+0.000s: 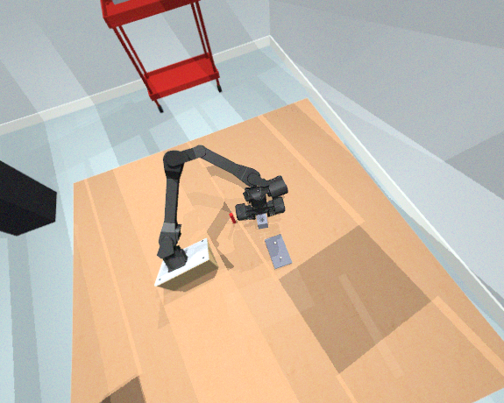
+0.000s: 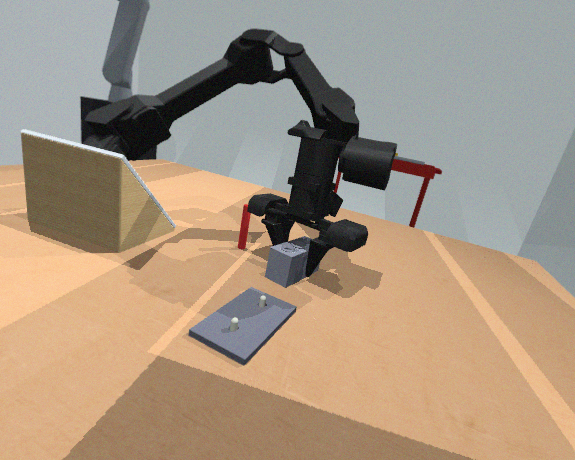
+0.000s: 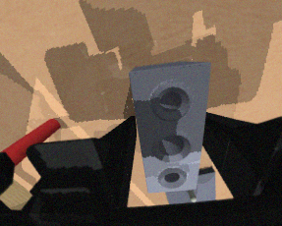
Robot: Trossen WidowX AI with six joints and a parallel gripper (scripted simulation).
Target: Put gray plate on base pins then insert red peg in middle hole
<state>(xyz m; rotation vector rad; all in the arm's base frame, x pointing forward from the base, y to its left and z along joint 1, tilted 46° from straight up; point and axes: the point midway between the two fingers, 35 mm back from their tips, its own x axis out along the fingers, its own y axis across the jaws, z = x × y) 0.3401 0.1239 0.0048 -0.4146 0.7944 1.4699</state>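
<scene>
Now: the base 160 mm to the right of my gripper tip. From my gripper tip the other things lie so: red peg 110 mm behind, 30 mm to the left, 30 mm above; then gray plate 30 mm above.
</scene>
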